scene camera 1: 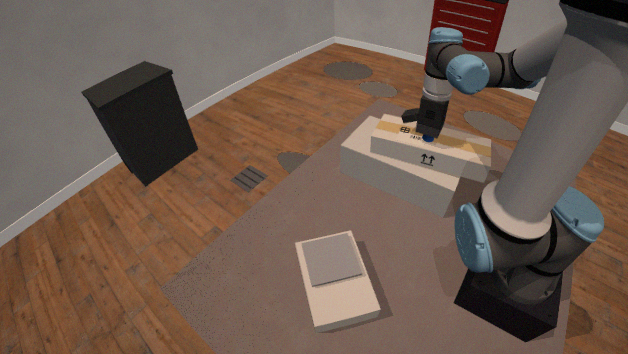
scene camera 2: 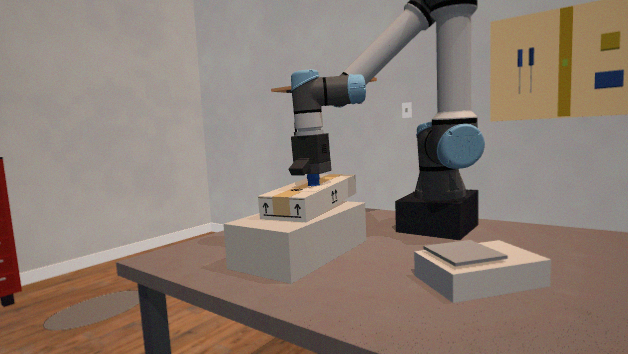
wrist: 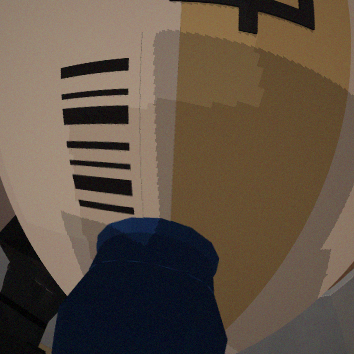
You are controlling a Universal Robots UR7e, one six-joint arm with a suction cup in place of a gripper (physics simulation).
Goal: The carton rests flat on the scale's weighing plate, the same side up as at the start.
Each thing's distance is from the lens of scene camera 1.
carton (scene camera 1: 462, 154): 0.81 m
scale (scene camera 1: 339, 292): 0.64 m
pale block (scene camera 1: 430, 189): 0.81 m
The marked spots on the scale and the pale block are 0.38 m apart.
